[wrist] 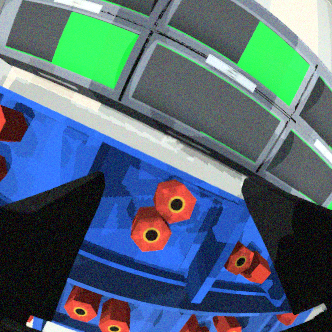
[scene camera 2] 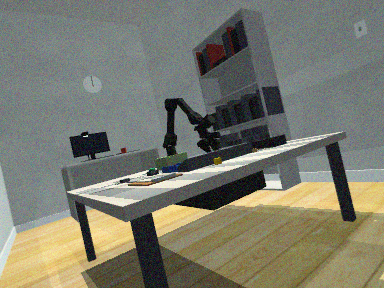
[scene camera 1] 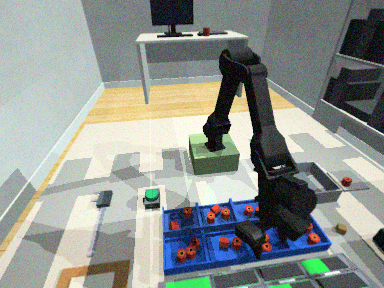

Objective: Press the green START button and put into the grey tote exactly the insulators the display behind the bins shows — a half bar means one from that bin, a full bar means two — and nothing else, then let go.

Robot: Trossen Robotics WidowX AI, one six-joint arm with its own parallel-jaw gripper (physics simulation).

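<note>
The green START button stands left of the blue bins, which hold red hexagonal insulators. My gripper is wide open and empty over the front row of bins. In the wrist view two touching insulators, one farther and one nearer, lie in the bin below and between the fingers. The display shows green half bars and dark cells. The grey tote stands behind the bins at the right, partly hidden by the arm; I see no insulator in its visible part.
A red insulator lies on the table right of the tote. A brown cube lies right of the bins, a yellow block by the display. A long-handled tool and a brown frame lie at the left. The arm stands on a green base.
</note>
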